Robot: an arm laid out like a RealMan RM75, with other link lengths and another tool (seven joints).
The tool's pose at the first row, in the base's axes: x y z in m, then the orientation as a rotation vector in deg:
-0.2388, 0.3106, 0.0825, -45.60, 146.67, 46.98
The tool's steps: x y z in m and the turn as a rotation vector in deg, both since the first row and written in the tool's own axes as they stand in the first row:
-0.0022, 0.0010, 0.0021, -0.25, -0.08, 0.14
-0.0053, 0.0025, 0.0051, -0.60, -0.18, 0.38
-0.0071, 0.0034, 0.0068, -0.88, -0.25, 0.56
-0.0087, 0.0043, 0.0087, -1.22, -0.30, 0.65
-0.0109, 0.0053, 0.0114, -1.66, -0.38, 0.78
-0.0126, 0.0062, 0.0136, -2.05, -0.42, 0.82
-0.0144, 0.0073, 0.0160, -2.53, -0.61, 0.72
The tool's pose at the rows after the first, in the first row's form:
-0.2374, 0.3135, 0.0823, -45.46, 146.63, 47.37
-0.2354, 0.3176, 0.0821, -45.21, 146.61, 47.94
-0.2343, 0.3200, 0.0820, -45.03, 146.60, 48.38
-0.2333, 0.3224, 0.0816, -44.99, 146.53, 48.87
-0.2318, 0.3256, 0.0810, -44.91, 146.44, 49.52
-0.2307, 0.3283, 0.0804, -44.95, 146.33, 50.06
-0.2296, 0.3312, 0.0799, -45.10, 145.99, 50.71

